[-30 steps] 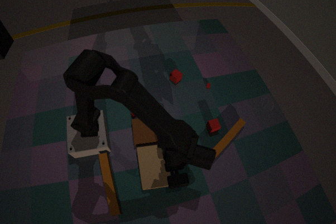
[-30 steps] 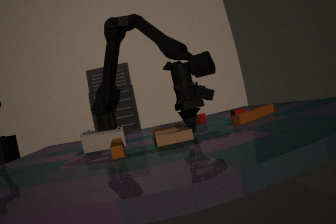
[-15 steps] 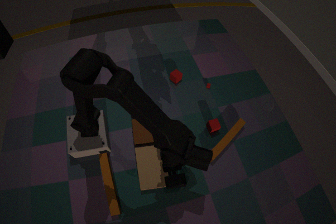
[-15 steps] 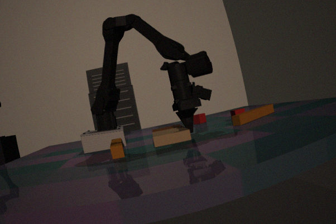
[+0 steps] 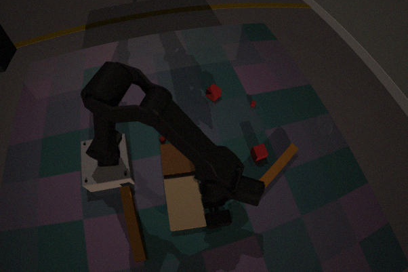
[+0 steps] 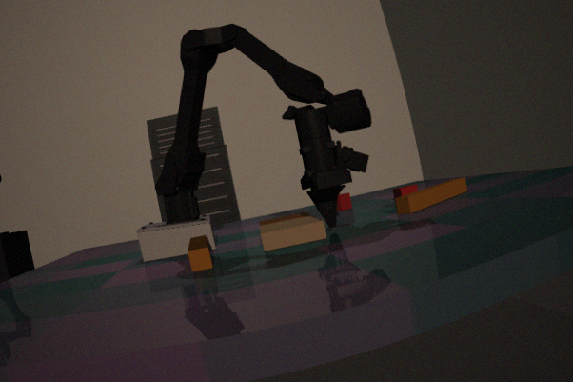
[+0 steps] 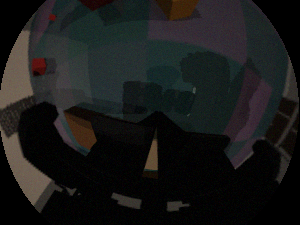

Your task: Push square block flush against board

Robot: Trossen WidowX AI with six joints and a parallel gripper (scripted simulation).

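Right now the tan board is 70 mm behind my gripper tip and 10 mm above it. The rest, counted from my gripper tip: brown square block: 70 mm behind, 140 mm to the left, 10 mm above.
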